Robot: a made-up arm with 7 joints.
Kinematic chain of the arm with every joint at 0, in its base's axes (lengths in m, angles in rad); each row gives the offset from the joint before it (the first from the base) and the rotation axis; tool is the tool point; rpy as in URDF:
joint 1: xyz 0 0 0.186 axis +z
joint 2: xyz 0 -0.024 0.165 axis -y
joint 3: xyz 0 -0.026 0.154 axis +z
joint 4: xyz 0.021 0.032 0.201 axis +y
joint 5: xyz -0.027 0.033 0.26 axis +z
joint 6: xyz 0 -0.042 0.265 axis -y
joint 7: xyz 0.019 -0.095 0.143 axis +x
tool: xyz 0 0 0 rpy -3.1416 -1.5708 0
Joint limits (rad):
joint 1: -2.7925..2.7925
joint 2: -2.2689..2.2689
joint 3: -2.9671..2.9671
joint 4: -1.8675..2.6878
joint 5: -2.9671..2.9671
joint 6: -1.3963..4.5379
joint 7: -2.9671..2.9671
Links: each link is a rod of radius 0.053 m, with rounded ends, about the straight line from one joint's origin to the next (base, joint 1, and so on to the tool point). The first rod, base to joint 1, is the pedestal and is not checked.
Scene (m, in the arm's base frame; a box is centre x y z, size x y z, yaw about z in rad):
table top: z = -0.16
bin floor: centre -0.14 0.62 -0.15 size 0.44 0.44 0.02 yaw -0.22
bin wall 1: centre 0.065 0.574 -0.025 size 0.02 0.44 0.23 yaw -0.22
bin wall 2: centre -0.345 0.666 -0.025 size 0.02 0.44 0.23 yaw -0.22
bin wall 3: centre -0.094 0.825 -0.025 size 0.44 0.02 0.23 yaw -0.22
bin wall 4: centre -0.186 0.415 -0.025 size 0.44 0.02 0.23 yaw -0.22
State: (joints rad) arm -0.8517 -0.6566 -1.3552 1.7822 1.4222 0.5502 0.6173
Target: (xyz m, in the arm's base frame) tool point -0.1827 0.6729 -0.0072
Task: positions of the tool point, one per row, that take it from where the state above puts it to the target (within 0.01 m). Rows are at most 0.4 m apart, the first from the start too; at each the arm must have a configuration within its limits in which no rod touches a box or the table.
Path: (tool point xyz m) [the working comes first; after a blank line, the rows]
Joints at the target: 1.3420 -1.1111 0.4240 1.3620 1.8367 0.1197 0.6173
Straight joint move there: touches bin wall 1.

1: -0.0532 -0.7003 0.2684
2: 0.3149 -0.6139 0.1864
3: 0.5843 -0.3363 0.1324
4: 0.6633 0.0481 0.1125
5: 0.5222 0.4166 0.1297
6: 0.2054 0.6498 0.1835
7: -0.1827 0.6729 0.2697
8: -0.1804 0.6907 0.1423
9: -0.1827 0.6729 -0.0072

